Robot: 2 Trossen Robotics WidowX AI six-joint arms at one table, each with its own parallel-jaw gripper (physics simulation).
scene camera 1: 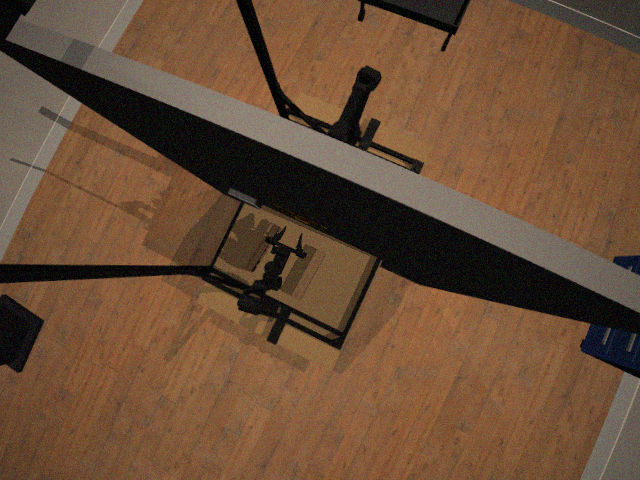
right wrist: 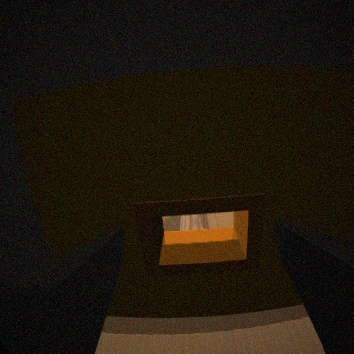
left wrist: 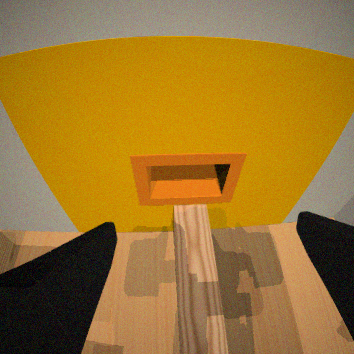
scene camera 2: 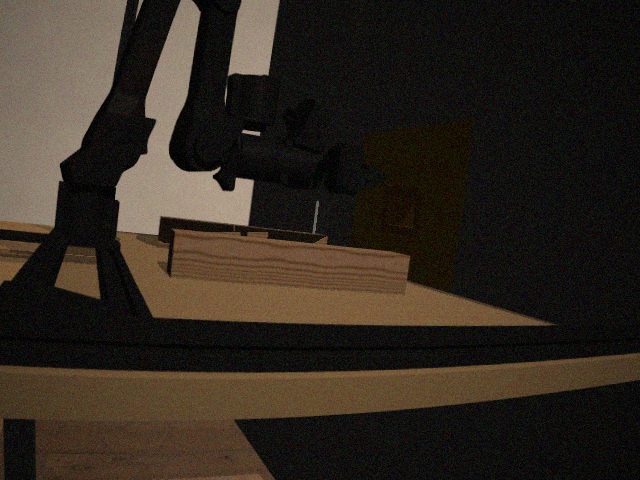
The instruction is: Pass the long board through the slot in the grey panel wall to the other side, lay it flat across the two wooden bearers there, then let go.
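The long board [left wrist: 195, 250] lies on the table on the left arm's side, its far end below the slot's orange frame [left wrist: 139, 180]. My left gripper [left wrist: 208, 227] is open, its fingers apart on either side of the board in view, holding nothing. My right gripper [scene camera 1: 292, 233] [scene camera 2: 376, 174] [right wrist: 199, 232] is open and empty, facing the slot from the other side, above the bearers' level. Part of the board [right wrist: 194, 222] shows through the slot. Two wooden bearers stand there: a near one [scene camera 2: 289, 263] and a far one [scene camera 2: 201, 225]. The board does not show in scene camera 1.
The grey panel wall [scene camera 1: 310, 139] [left wrist: 175, 17] crosses between the arms, with a yellow panel [left wrist: 175, 100] around the slot. A small grey block [scene camera 1: 244, 197] shows at the wall's near side. Black rails [scene camera 2: 310, 338] edge the table. Blue drawers [scene camera 1: 617, 343] stand at the far right.
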